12 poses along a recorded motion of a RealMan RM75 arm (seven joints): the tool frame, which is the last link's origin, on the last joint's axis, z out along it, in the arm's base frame.
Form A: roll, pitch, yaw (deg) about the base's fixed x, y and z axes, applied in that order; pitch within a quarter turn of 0, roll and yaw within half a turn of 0; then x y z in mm.
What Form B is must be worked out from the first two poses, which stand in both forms.
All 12 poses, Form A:
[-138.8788 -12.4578 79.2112 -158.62 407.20 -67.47]
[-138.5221 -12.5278 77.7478 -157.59 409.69 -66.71]
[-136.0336 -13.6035 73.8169 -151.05 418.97 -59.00]
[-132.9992 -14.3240 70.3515 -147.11 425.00 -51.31]
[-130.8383 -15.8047 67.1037 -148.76 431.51 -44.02]
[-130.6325 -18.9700 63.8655 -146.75 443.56 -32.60]
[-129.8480 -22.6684 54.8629 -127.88 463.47 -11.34]
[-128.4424 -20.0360 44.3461 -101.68 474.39 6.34]
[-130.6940 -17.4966 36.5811 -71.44 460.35 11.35]
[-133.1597 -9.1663 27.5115 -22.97 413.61 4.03]
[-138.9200 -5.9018 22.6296 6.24 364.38 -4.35]
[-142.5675 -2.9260 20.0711 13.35 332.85 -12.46]
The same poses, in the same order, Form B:
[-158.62 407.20 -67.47 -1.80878 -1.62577 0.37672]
[-157.59 409.69 -66.71 -1.82234 -1.59836 0.36858]
[-151.05 418.97 -59.00 -1.82656 -1.51456 0.34854]
[-147.11 425.00 -51.31 -1.81813 -1.43603 0.34188]
[-148.76 431.51 -44.02 -1.80855 -1.37201 0.31070]
[-146.75 443.56 -32.60 -1.80789 -1.32918 0.22666]
[-127.88 463.47 -11.34 -1.85336 -1.19393 0.08267]
[-101.68 474.39 6.34 -1.95478 -0.99813 0.04086]
[-71.44 460.35 11.35 -2.07378 -0.85181 -0.00464]
[-22.97 413.61 4.03 -2.22610 -0.62759 0.05810]
[6.24 364.38 -4.35 -2.36268 -0.52039 0.05555]
[13.35 332.85 -12.46 -2.44661 -0.45484 0.08433]

